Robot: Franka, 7 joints.
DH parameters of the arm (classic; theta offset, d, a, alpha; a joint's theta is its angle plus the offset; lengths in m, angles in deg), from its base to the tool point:
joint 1: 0 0.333 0 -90
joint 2: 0 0 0 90
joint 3: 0 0.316 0.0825 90
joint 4: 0 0 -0.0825 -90
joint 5: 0 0.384 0 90
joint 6: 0 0 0.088 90
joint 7: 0 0.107 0 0
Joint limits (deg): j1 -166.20..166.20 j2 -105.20..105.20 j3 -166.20..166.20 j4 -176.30..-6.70 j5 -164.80..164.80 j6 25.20..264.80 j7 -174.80..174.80
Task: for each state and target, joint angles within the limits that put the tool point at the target. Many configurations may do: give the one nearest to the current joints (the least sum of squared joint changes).
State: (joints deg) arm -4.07 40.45 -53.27 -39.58 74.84 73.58 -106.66
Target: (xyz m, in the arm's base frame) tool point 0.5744 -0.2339 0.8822
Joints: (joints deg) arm -6.50 31.91 -55.42 -28.99 81.38 103.05 -106.66
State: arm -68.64 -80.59 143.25 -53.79 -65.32 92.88 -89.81
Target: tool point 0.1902 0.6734 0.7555
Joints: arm -80.07 -45.91 128.81 -35.24 -71.17 100.25 -89.81
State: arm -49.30 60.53 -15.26 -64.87 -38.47 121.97 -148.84
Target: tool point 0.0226 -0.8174 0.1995
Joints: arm -74.43 70.64 -25.20 -49.62 -39.76 131.99 -148.84
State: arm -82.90 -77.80 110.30 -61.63 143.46 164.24 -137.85
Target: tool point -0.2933 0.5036 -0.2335
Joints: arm -38.14 -103.33 155.38 -55.33 145.57 153.68 -137.85
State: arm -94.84 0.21 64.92 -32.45 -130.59 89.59 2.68
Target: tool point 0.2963 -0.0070 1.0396
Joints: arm -88.14 -14.91 75.43 -54.67 -119.65 64.17 2.68
